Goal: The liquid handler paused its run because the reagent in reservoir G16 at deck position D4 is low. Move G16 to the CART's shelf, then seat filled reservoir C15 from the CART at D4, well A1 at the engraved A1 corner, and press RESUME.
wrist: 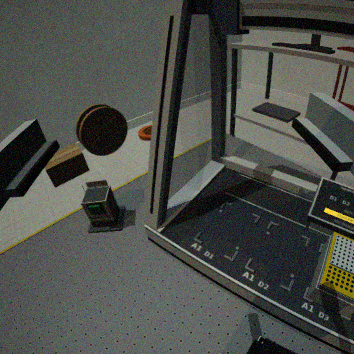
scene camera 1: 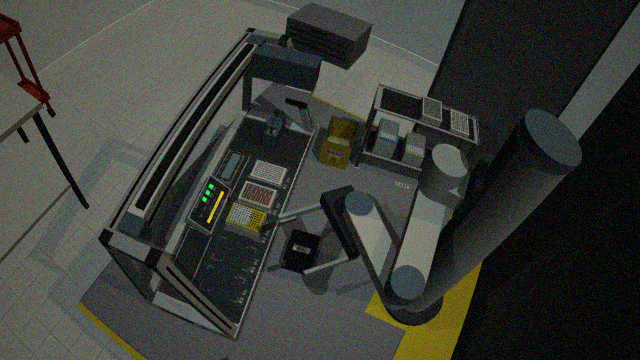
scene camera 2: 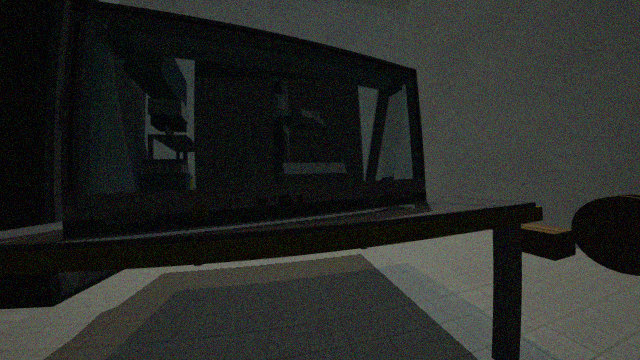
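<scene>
My gripper is open and empty. In scene camera 1 its fingers are spread in front of the deck's edge, over a black labelled box. A plate with dark red columns sits on the deck, between a yellow-framed plate by the D3 label and a white plate. Its label is unreadable. The cart carries a patterned plate and a grey-topped plate on top; which is C15 I cannot tell. A status panel shows an orange bar; RESUME is unreadable.
The handler's frame rises around the deck. The black box stands in front of it. A yellow bin stands by the cart, whose lower level holds two boxes. A small device stands beyond the deck's end.
</scene>
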